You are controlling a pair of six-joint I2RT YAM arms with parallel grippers.
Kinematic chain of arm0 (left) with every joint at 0, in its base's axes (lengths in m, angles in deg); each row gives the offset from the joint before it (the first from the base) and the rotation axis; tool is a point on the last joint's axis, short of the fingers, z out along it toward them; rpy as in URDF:
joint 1: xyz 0 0 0.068 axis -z
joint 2: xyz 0.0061 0.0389 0.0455 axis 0.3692 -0.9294 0
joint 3: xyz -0.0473 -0.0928 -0.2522 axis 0.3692 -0.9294 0
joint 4: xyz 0.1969 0.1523 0.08 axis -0.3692 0.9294 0
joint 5: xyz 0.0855 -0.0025 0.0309 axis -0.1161 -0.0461 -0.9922
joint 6: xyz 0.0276 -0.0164 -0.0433 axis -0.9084 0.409 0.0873
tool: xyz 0 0 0 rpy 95.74 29.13 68.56
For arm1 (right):
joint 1: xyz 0 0 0.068 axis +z
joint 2: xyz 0.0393 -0.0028 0.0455 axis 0.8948 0.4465 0
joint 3: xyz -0.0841 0.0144 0.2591 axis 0.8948 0.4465 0
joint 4: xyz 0.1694 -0.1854 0.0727 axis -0.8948 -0.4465 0
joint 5: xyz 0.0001 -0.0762 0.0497 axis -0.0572 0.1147 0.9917
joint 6: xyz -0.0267 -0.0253 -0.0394 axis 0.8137 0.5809 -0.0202
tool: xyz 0 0 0 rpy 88.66 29.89 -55.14
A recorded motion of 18 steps. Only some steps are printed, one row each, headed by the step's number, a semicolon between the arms.
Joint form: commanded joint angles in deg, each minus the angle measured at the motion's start. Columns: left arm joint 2, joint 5, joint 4, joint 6, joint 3, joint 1; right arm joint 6, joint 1, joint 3, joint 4, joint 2, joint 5.
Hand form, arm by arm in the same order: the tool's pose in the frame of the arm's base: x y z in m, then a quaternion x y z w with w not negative. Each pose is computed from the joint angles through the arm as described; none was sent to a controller.
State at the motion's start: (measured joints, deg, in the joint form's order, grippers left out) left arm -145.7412 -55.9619 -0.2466 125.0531 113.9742 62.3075; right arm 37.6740 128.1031 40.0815 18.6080 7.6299 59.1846
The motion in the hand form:
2: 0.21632 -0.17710 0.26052 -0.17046 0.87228 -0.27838 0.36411; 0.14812 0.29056 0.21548 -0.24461 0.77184 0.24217 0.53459
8: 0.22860 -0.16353 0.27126 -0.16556 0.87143 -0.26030 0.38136; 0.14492 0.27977 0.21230 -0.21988 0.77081 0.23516 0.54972
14: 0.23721 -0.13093 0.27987 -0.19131 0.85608 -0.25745 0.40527; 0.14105 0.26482 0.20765 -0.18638 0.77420 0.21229 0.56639
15: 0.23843 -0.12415 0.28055 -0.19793 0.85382 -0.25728 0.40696; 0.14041 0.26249 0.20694 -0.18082 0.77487 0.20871 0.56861
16: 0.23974 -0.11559 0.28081 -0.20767 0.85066 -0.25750 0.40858; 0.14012 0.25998 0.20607 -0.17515 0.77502 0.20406 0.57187
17: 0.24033 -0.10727 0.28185 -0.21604 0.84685 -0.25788 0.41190; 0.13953 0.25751 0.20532 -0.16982 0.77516 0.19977 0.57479
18: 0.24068 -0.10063 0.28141 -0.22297 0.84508 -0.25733 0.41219; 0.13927 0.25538 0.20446 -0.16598 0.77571 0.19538 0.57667
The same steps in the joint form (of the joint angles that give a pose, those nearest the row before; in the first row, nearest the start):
2: -0.04 -1.46 1.55 -2.19 3.97 0.17; 0.70 0.75 -1.47 1.06 0.42 -0.46
8: 0.11 -0.68 3.31 -6.29 6.14 -3.67; -0.10 0.76 1.67 3.70 -1.36 -3.40
14: 3.36 1.69 2.71 -8.59 5.01 -10.60; -1.12 0.76 5.31 5.18 -3.82 -8.30
15: 3.95 2.43 2.75 -8.78 4.71 -12.08; -1.34 0.77 5.85 5.32 -4.22 -9.08
16: 4.67 3.37 2.72 -8.83 4.24 -13.96; -1.41 0.70 6.44 5.64 -4.57 -9.92
17: 5.51 4.21 2.67 -9.01 3.80 -15.75; -1.50 0.69 7.03 5.89 -4.97 -10.76
18: 6.09 4.99 2.75 -9.10 3.35 -17.21; -1.54 0.63 7.49 5.98 -5.27 -11.40

